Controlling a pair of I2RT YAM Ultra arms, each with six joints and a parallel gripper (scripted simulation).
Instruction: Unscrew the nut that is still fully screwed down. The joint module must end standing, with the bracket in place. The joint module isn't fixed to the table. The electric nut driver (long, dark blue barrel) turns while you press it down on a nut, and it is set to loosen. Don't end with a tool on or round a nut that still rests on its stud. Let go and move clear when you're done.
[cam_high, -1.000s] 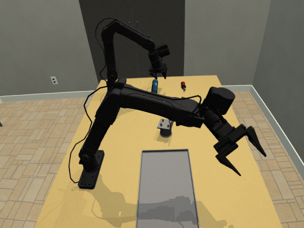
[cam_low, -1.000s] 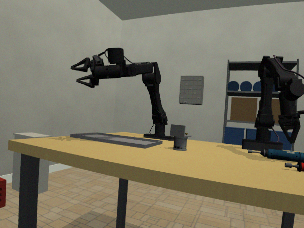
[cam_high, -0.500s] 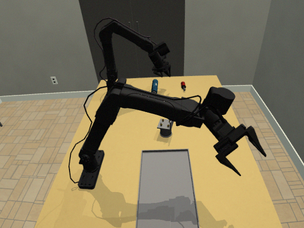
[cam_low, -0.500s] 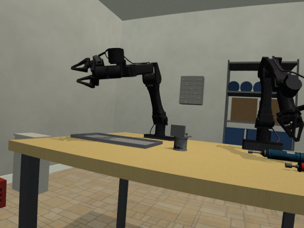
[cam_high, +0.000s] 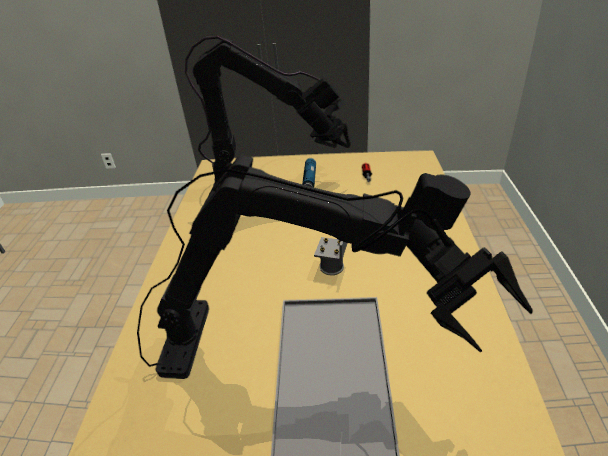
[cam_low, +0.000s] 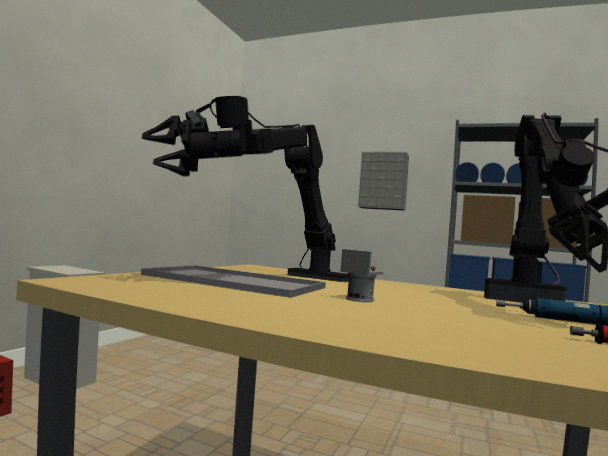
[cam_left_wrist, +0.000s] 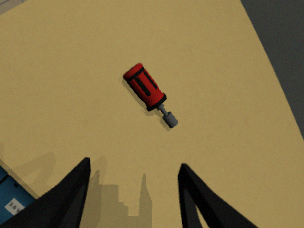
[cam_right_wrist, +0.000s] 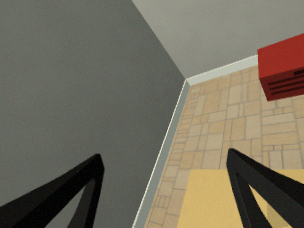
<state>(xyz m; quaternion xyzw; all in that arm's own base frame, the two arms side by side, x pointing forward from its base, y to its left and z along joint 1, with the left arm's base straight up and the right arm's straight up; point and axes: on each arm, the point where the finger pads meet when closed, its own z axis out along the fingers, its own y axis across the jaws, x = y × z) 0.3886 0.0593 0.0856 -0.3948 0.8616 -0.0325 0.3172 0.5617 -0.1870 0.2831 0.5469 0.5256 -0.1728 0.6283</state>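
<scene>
Now: the red-handled tool 9 cm ahead of my left hand and 11 cm below it. From my left hand the other things lie so: joint module 5 cm behind, 43 cm to the right, 9 cm below; then bracket 5 cm behind, 43 cm to the right, 5 cm below; then socket 12 cm behind, 13 cm to the right, 11 cm below.
</scene>
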